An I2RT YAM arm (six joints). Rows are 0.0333 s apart.
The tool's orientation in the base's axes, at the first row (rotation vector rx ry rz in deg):
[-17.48 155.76 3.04]
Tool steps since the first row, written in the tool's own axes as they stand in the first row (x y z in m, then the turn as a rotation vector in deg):
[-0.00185 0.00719 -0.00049 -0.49 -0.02 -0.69]
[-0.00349 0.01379 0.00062 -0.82 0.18 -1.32]
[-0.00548 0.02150 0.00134 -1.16 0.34 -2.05]
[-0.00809 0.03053 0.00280 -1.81 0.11 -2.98]
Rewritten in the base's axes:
[-0.00012 0.00735 0.00113 0.18 0.03 0.83]
[0.00033 0.01422 0.00072 0.18 0.24 1.54]
[0.00069 0.02220 0.00079 0.17 0.40 2.34]
[0.00160 0.03166 0.00042 0.44 0.24 3.45]

